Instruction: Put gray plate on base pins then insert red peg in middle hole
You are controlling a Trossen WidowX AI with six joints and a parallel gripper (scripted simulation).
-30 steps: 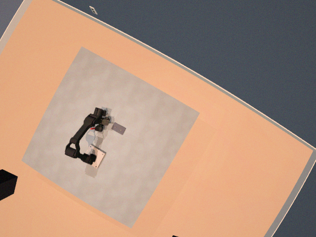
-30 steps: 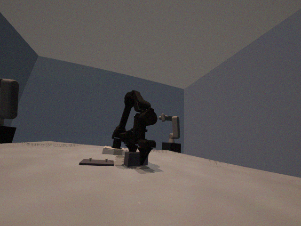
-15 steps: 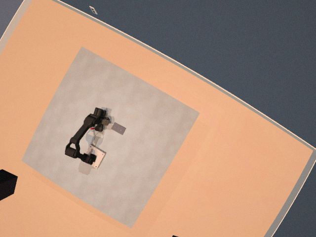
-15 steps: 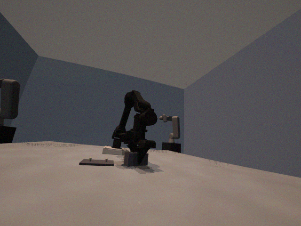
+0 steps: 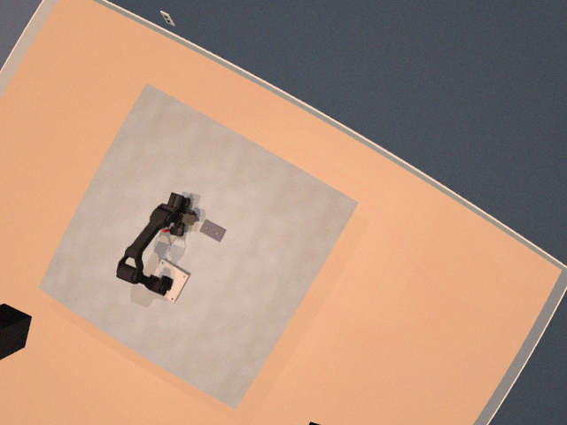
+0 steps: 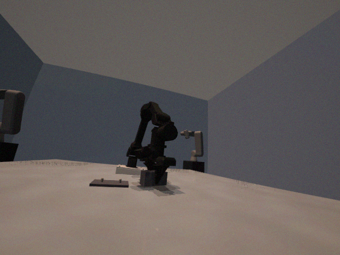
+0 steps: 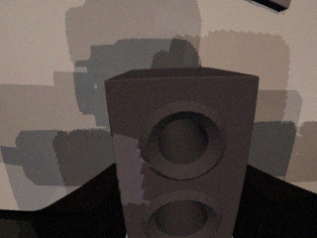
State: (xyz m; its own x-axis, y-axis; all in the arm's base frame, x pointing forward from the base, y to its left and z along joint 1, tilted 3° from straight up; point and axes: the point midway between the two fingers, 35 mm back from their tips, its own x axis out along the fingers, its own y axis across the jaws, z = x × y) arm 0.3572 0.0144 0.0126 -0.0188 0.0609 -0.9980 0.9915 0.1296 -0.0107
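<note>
Right now the flat base is 15 cm to the right of my gripper tip and 2 cm behind it. The rest, counted from my gripper tip: red peg: 10 cm behind, 6 cm to the left, 3 cm above; then gray plate: 3 cm above.
</note>
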